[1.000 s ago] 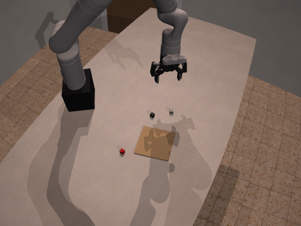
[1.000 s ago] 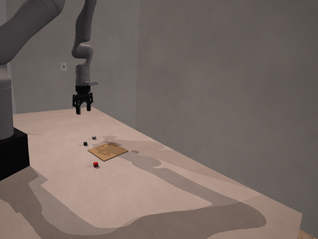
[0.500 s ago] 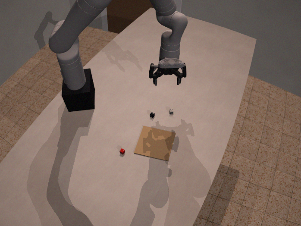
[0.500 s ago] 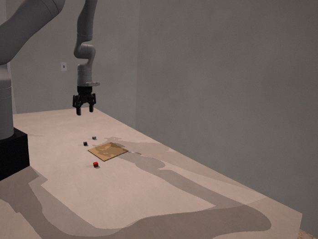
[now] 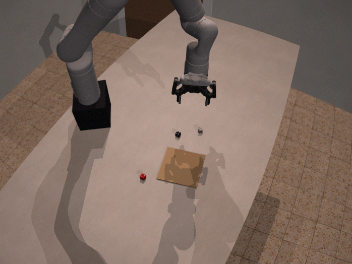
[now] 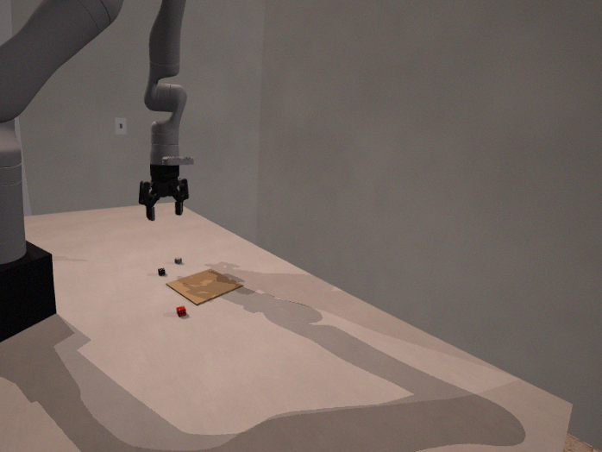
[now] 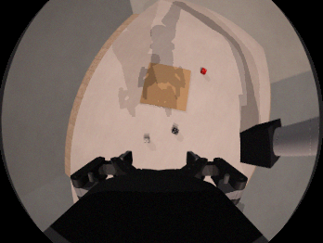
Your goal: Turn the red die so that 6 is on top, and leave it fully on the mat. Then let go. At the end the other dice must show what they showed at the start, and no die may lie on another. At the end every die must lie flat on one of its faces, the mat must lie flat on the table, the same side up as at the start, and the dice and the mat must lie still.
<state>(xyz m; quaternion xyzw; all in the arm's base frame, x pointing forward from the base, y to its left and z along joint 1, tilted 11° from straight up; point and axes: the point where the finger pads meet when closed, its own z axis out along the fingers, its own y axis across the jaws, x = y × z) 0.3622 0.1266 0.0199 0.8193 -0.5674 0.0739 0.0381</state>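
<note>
The red die lies 260 mm to the right of my hand, 150 mm below it and 60 mm behind it. From my hand the other things lie so: black die: 150 mm below, 40 mm to the right, 30 mm behind; then grey die: 150 mm below, 30 mm ahead, 10 mm to the left; then tan mat: 170 mm to the right, 150 mm below, 40 mm ahead.
</note>
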